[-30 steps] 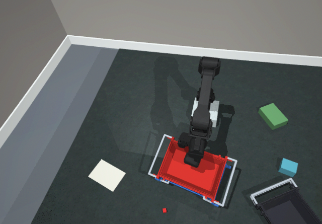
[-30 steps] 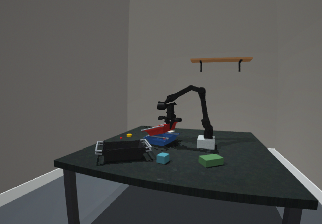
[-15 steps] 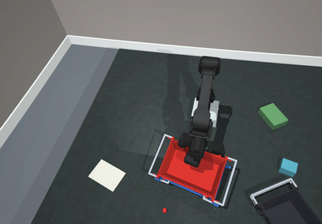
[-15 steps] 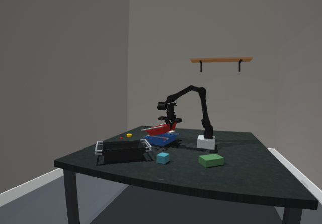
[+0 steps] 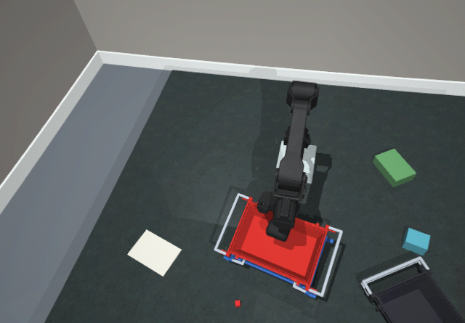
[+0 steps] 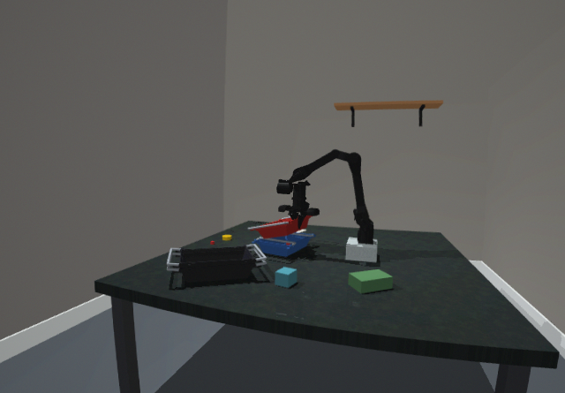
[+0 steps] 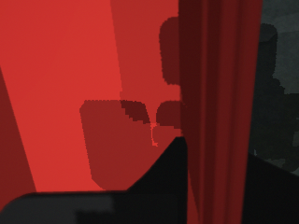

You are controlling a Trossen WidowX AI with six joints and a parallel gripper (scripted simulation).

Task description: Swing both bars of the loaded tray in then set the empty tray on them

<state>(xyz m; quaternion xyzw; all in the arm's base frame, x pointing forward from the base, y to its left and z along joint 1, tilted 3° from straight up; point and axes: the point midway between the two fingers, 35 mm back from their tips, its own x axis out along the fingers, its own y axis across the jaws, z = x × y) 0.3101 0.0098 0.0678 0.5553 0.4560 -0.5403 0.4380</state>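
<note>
Now: the red tray 70 mm ahead of my gripper tip, 20 mm to the right of it and 20 mm above it. Also, from my gripper tip: small red cube (230 mm ahead, 110 mm to the right, 100 mm below); white flat plate (420 mm to the right, 130 mm ahead, 110 mm below); teal cube (390 mm to the left, 90 mm below, 60 mm behind).
</note>
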